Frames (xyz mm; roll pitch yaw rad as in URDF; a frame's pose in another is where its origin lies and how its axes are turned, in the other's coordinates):
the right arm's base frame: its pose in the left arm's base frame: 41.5 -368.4 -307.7 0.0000 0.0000 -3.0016
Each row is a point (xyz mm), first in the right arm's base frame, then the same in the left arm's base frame.
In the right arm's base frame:
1: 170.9 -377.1 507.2
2: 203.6 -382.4 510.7
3: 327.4 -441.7 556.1
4: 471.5 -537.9 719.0
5: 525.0 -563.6 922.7
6: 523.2 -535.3 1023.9
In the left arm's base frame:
1: -180.3 -18.8 199.5
2: -213.5 -18.2 203.0
3: -344.3 23.3 248.4
4: -500.4 98.4 411.3
5: -557.0 116.4 615.0
6: -551.3 88.7 716.2

